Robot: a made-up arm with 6 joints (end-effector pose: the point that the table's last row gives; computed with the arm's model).
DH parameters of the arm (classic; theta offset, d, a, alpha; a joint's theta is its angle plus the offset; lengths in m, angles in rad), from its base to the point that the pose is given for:
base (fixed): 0.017 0 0.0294 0
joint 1: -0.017 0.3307 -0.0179 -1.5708
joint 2: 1.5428 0 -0.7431 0
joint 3: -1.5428 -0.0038 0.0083 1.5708
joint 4: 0 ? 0.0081 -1.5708
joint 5: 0 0.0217 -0.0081 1.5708
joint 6: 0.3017 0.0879 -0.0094 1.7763
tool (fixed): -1.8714 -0.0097 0 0
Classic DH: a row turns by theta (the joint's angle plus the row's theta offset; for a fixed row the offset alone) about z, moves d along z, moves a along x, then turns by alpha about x.
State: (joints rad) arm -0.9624 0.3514 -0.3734 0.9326 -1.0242 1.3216
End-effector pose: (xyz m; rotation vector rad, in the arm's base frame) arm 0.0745 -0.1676 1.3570 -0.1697 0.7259 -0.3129
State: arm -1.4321 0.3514 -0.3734 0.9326 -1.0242 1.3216
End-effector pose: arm -0.0065 -0.1699 1.3570 0.0040 0.7615 -0.7601
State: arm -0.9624 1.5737 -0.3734 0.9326 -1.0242 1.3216
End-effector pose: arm 0.5575 -0.8610 0.5104 0.7091 1.4895 0.1544
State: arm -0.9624 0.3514 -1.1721 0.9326 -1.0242 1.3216
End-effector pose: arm -0.0478 0.0080 1.2207 -0.6946 0.1500 -0.5615
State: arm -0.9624 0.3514 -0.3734 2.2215 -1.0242 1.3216
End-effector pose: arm 0.1167 -0.2519 1.3590 -0.6100 0.5140 0.9123
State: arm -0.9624 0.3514 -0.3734 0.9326 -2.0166 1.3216
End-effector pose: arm 0.0876 -0.1695 1.2709 -0.0327 -0.2616 -0.3435
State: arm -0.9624 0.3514 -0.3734 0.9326 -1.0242 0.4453
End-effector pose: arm 0.0726 -0.1572 1.3530 0.7185 0.8039 -0.4415
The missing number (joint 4, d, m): 0.2907
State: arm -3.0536 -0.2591 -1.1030 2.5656 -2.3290 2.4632
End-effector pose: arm 0.4640 0.0808 1.1388 -1.8249 0.5371 -0.2111
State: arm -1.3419 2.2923 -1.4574 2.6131 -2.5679 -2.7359
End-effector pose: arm 0.1541 -0.7301 -0.0253 -0.3825 -0.9311 -1.0186
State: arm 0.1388 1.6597 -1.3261 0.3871 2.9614 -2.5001
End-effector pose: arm 0.8240 0.1372 0.4701 -1.3553 -0.9572 -1.7341
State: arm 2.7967 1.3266 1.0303 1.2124 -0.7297 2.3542
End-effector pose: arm -0.8586 0.3749 0.2930 1.1024 -0.6103 -0.8407
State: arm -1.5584 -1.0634 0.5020 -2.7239 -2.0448 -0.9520
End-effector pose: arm 0.0119 0.7347 0.9222 1.0278 2.4454 0.8537
